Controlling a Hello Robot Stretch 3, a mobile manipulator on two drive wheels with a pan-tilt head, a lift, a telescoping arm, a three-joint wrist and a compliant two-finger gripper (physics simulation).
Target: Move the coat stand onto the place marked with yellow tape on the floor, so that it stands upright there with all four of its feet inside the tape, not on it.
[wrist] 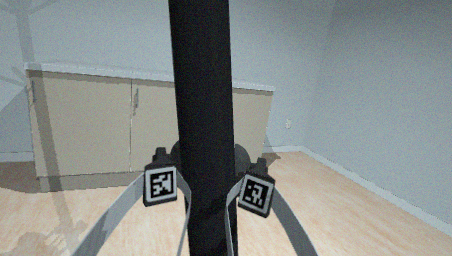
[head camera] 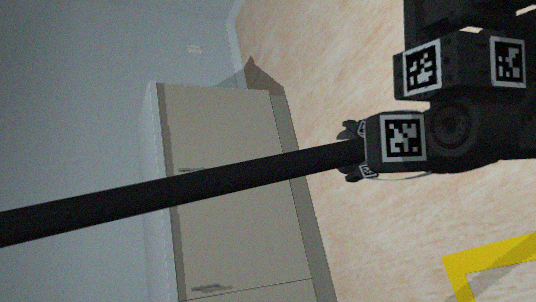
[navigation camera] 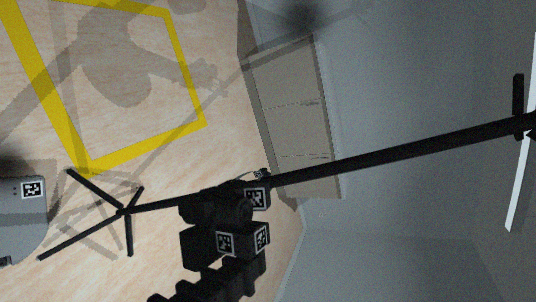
Labels:
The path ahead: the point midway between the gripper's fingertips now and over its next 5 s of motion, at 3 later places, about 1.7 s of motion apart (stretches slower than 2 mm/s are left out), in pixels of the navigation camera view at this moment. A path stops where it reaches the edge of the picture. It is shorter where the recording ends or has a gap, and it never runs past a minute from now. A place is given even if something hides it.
My gripper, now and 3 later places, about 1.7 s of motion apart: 267,180; 265,147; 263,93; 261,60

